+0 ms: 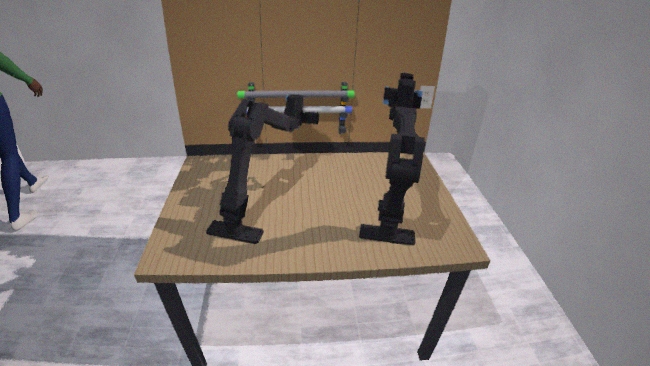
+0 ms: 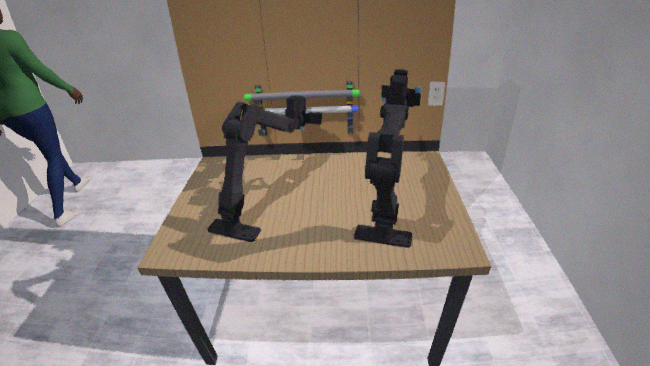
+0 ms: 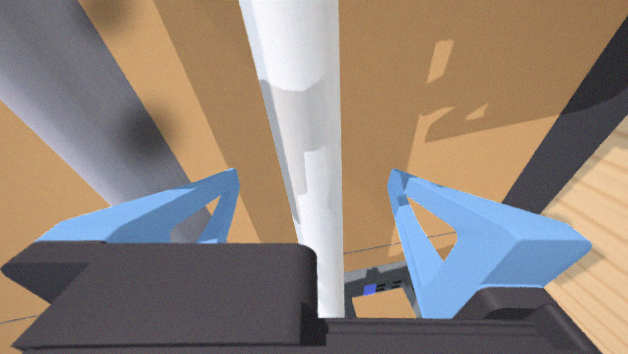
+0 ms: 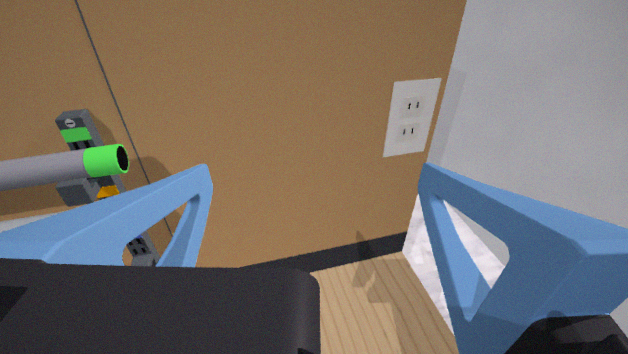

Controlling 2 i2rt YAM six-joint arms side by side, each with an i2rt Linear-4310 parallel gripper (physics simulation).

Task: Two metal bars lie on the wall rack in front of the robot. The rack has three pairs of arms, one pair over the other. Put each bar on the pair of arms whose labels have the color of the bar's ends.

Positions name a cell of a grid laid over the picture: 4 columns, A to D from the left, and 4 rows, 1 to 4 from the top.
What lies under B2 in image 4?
A brown wall panel.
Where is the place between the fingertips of my right gripper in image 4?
C2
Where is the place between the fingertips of my left gripper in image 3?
At B3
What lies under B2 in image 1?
A dark baseboard.
